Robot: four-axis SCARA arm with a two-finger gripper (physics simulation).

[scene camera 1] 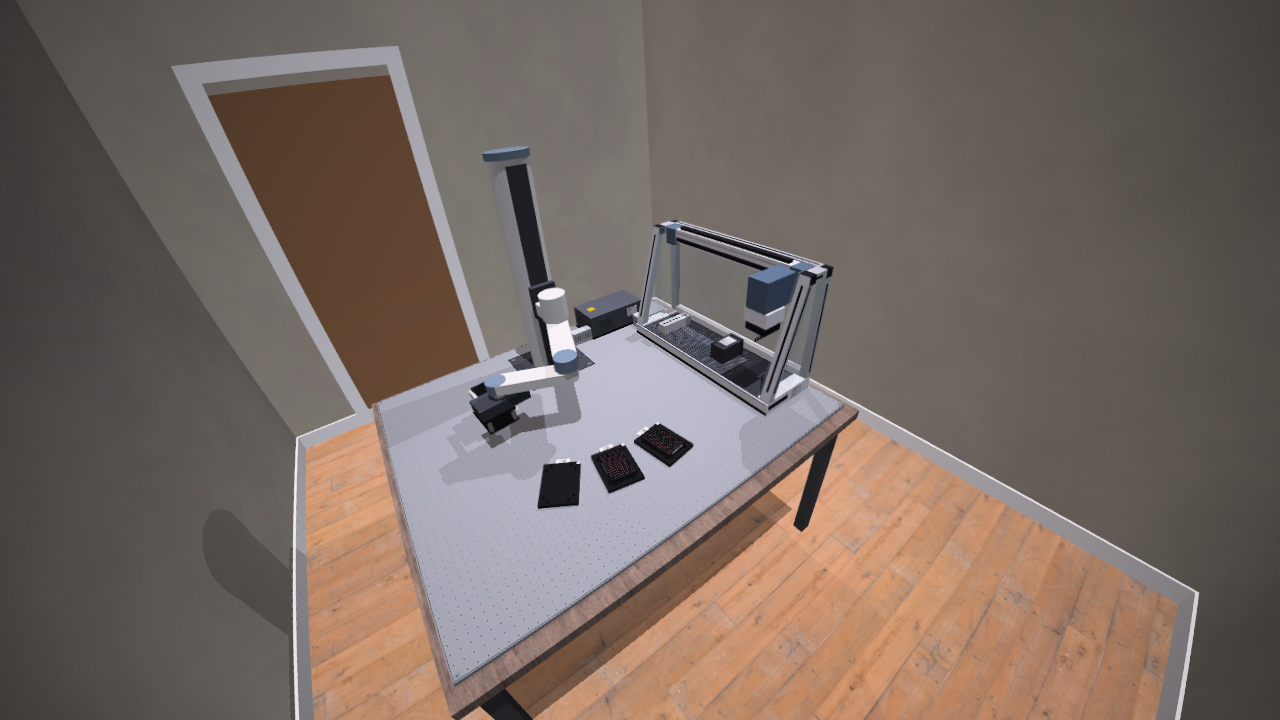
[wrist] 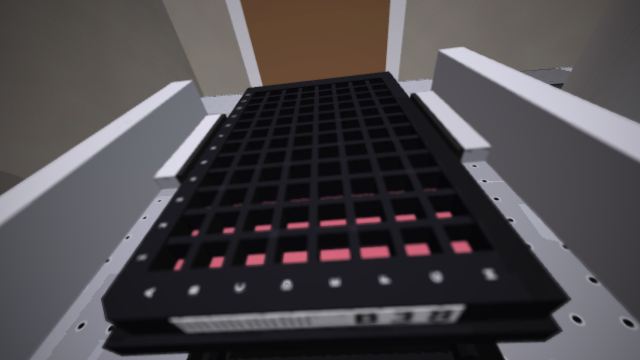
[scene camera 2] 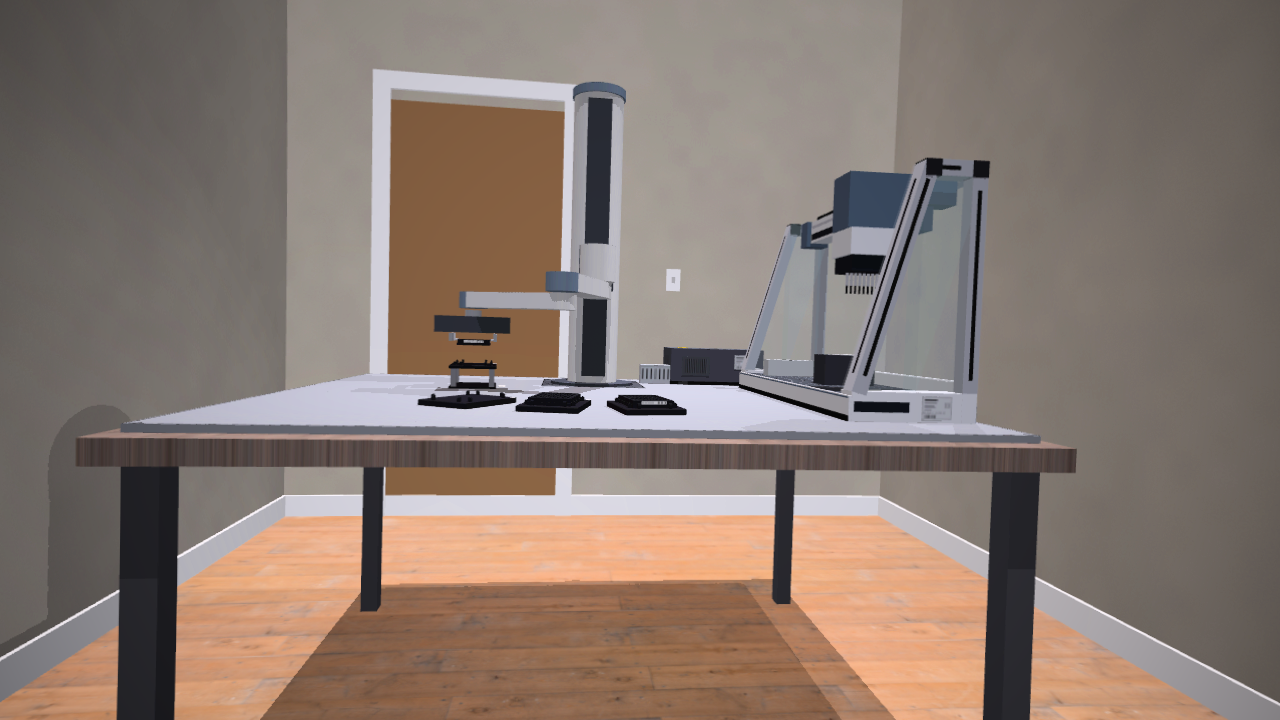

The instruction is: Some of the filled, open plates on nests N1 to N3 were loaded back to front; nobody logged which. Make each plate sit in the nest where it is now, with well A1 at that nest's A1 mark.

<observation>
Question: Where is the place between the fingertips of my gripper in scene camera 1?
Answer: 484,386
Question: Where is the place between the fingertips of my gripper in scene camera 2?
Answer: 474,336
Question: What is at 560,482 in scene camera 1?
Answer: A nest.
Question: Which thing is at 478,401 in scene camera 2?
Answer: A nest.
</observation>
